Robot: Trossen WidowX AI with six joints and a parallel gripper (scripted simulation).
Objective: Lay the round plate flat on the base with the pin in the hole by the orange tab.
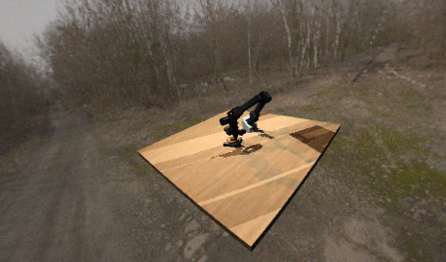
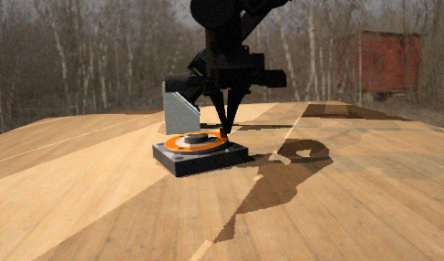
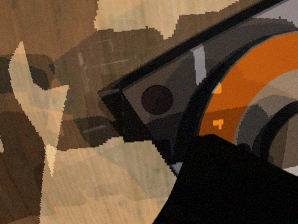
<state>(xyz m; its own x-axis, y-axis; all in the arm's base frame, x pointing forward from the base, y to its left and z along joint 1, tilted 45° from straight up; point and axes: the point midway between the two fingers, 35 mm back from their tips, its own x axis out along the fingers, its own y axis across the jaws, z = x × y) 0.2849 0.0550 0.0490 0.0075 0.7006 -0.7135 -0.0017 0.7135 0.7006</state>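
My gripper tip is now 1 cm past the round plate, 3 cm to the left of it and 1 cm above it. Round my gripper tip: grey base (1 cm behind, 5 cm to the right, 2 cm below).
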